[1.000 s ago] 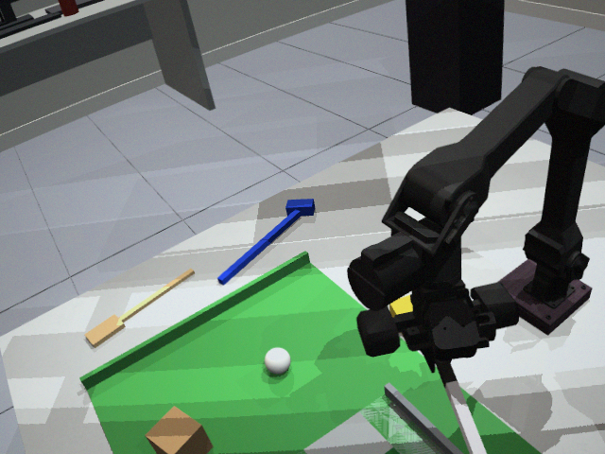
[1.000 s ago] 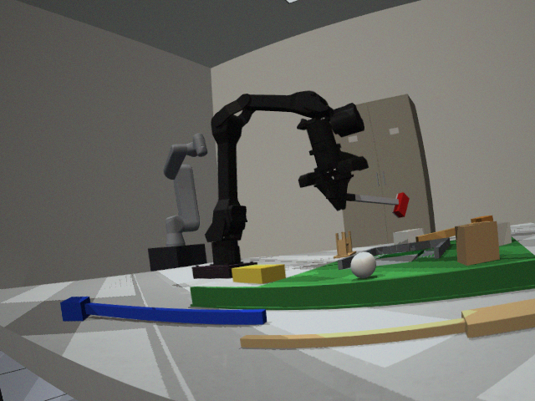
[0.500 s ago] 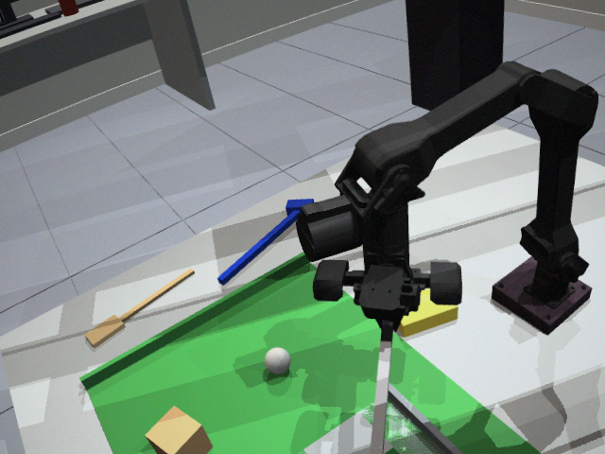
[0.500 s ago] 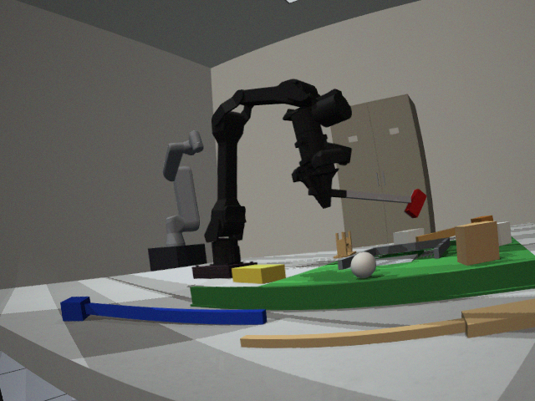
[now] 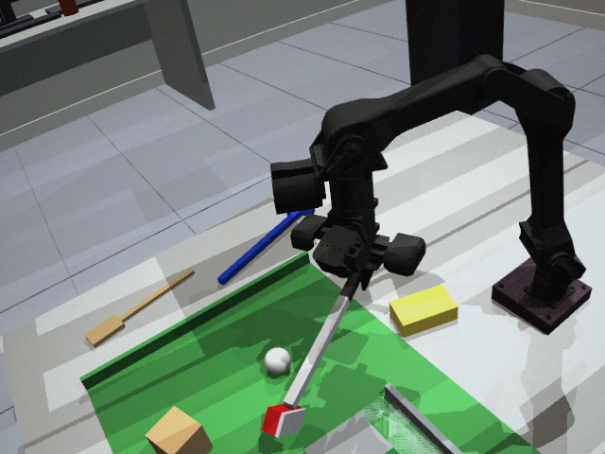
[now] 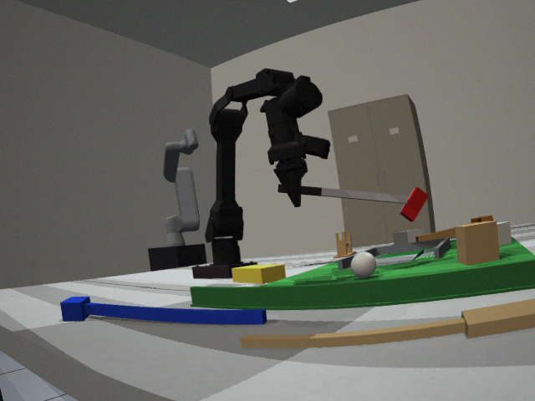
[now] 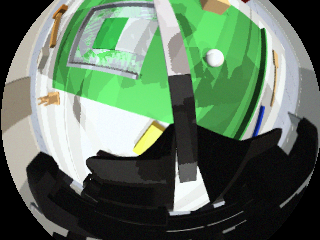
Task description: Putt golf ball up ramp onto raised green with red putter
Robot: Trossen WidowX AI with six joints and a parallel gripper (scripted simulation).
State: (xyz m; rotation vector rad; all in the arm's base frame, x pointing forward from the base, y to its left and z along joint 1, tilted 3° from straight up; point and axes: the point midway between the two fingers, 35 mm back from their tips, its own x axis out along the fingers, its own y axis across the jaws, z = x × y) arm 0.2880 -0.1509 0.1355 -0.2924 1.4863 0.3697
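My gripper tip is now 11 cm past the yellow block, 2 cm to the right of it and 12 cm above it. Also, from my gripper tip: green mat 19 cm ahead, 11 cm to the left, 14 cm below; then red putter 11 cm ahead, 5 cm to the left; then white golf ball 14 cm ahead, 6 cm to the right, 11 cm below.
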